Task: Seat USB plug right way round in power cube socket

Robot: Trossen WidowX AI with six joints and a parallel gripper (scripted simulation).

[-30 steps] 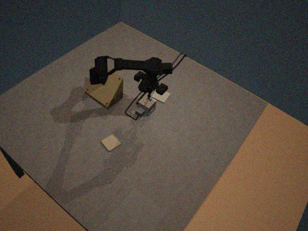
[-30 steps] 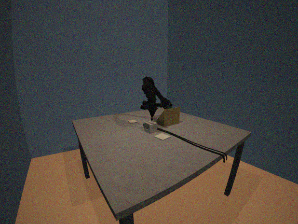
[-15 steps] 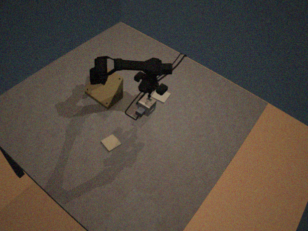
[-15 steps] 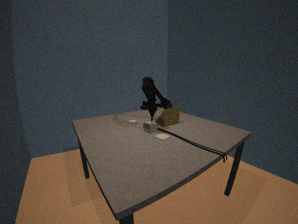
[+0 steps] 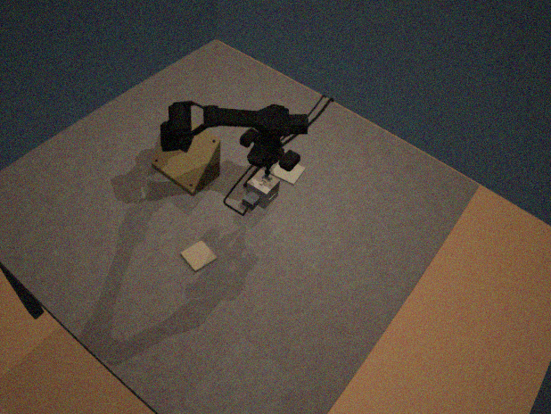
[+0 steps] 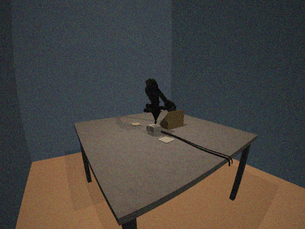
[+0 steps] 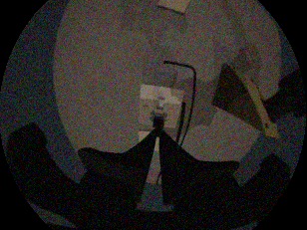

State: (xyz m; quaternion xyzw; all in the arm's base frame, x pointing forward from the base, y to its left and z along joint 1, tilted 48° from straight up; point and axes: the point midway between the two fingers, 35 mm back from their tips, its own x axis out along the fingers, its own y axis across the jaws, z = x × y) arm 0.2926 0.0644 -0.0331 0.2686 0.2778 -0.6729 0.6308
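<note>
The USB plug is 2 cm below my gripper tip. From my gripper tip the other things lie so: flat white pad (13 cm to the left, 12 cm below).
</note>
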